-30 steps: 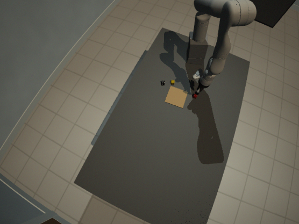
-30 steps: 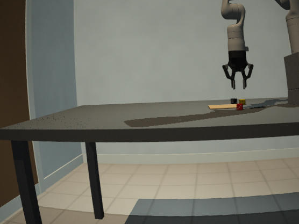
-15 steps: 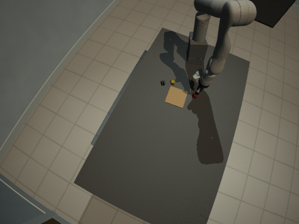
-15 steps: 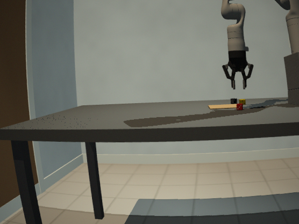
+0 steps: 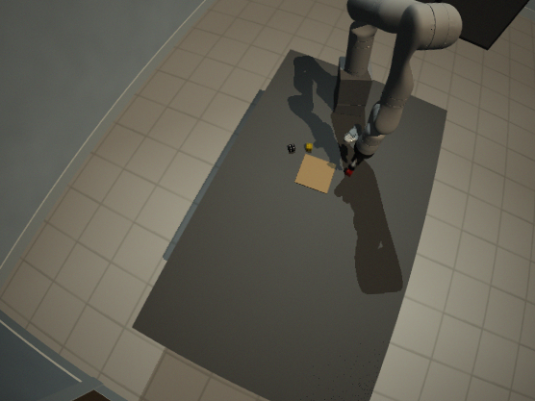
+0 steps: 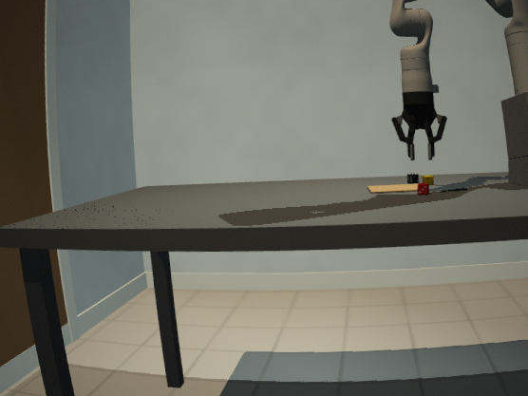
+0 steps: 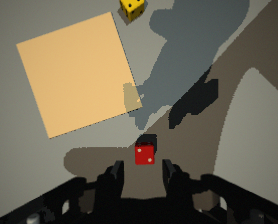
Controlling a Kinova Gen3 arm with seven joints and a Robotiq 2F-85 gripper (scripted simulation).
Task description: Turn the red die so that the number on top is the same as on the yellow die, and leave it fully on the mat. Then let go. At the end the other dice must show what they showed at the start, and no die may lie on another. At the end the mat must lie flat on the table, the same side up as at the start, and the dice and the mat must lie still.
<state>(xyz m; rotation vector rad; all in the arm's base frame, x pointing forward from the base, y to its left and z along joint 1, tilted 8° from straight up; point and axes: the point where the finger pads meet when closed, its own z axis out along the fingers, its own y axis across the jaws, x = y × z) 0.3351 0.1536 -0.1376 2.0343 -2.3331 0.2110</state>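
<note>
Now: the red die 90 mm below my hand. From my hand the other things lie so: yellow die 200 mm to the right, 90 mm below, 20 mm behind; then tan mat 120 mm to the right, 100 mm below, 70 mm ahead; then black die 260 mm to the right, 90 mm below, 20 mm ahead.
</note>
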